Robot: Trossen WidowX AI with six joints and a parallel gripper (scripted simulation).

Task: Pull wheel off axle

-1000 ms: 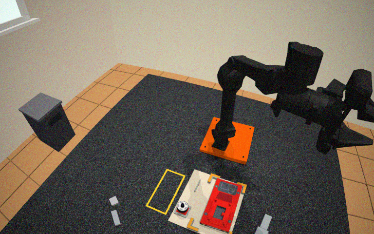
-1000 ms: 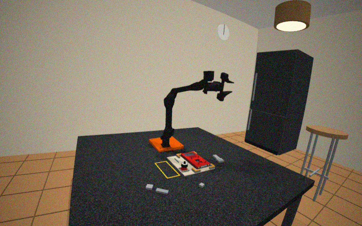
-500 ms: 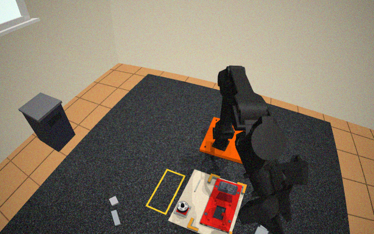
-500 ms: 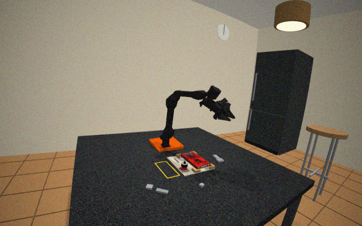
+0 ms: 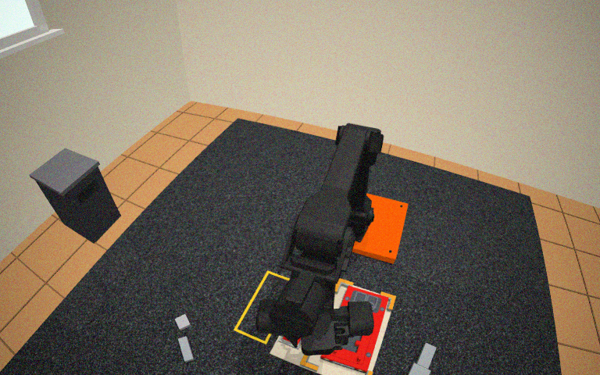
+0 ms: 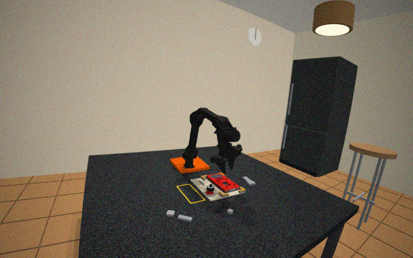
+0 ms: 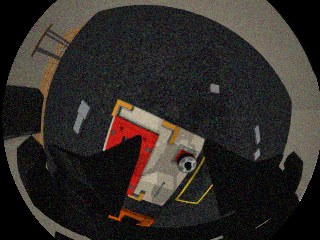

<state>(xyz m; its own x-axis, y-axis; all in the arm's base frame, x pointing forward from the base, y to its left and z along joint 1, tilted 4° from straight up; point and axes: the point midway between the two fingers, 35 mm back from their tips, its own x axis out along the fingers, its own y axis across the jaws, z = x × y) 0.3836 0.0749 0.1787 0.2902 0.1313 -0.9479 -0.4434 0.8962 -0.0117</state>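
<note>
Right now my gripper tip is 5 cm past the wheel, 7 cm to the left of it and 11 cm above it.
</note>
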